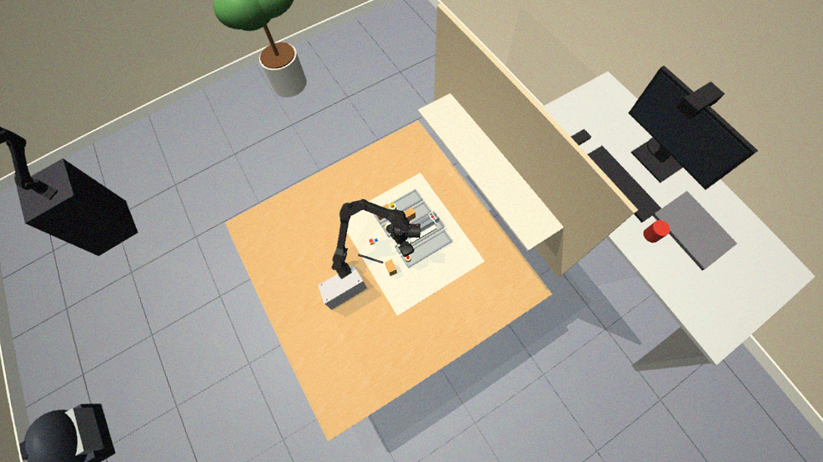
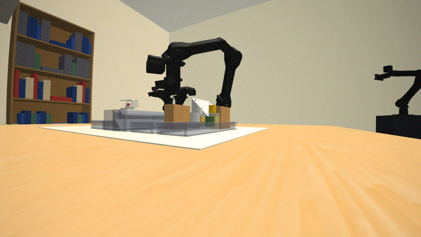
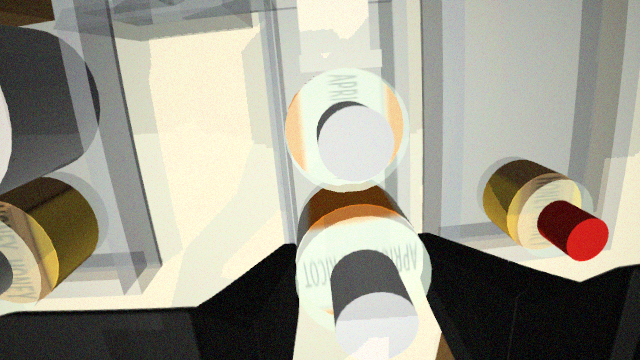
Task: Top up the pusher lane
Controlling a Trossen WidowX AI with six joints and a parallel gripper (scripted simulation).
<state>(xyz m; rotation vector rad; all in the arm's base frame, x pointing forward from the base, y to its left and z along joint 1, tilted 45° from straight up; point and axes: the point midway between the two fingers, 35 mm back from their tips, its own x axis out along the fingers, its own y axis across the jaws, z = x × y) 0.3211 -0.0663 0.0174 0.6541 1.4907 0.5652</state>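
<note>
Right now my gripper tip is 14 cm short of the grey lane rack, 3 cm above it and 2 cm to the right of it.
</note>
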